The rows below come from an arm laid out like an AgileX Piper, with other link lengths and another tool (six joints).
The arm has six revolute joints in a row. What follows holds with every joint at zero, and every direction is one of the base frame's.
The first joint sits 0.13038 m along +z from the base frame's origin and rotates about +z.
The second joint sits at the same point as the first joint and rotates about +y.
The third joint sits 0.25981 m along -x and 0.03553 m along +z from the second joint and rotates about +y.
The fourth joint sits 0.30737 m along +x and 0.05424 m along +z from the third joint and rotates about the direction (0.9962, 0, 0.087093).
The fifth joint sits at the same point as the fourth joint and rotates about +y.
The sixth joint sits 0.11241 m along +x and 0.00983 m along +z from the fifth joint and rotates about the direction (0.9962, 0, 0.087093).
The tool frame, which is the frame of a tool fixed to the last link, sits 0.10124 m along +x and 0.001 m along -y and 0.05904 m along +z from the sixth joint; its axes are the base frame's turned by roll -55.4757, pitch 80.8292 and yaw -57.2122 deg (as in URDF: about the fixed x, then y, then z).
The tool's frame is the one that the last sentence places.
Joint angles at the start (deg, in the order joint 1, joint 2, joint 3, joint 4, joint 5, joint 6):
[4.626, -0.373, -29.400, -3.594, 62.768, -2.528]
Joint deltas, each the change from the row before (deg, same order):
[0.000, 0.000, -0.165, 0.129, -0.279, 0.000]
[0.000, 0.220, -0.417, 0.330, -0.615, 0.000]
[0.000, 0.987, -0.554, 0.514, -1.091, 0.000]
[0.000, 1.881, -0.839, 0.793, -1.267, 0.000]
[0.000, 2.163, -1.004, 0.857, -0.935, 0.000]
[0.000, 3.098, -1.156, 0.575, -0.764, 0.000]
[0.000, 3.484, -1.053, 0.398, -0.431, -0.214]
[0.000, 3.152, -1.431, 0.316, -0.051, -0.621]
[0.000, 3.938, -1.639, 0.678, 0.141, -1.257]
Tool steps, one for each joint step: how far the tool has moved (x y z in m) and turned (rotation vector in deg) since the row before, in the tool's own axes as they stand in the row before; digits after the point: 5 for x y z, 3 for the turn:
[-0.00205, -0.00009, -0.00123, -0.029, -0.454, 0.079]
[-0.00453, -0.00002, -0.00207, -0.138, -0.845, 0.185]
[-0.00604, 0.00044, 0.00011, -0.337, -0.724, 0.245]
[-0.00707, 0.00119, 0.00245, -0.657, -0.339, 0.368]
[-0.00633, 0.00146, 0.00336, -0.777, 0.097, 0.414]
[-0.00474, 0.00105, 0.00742, -0.702, 1.077, 0.257]
[-0.00196, 0.00127, 0.01052, -0.694, 1.906, -0.054]
[-0.00359, 0.00095, 0.00746, -0.570, 1.580, -0.485]
[-0.00299, 0.00265, 0.01074, -1.040, 2.254, -0.925]

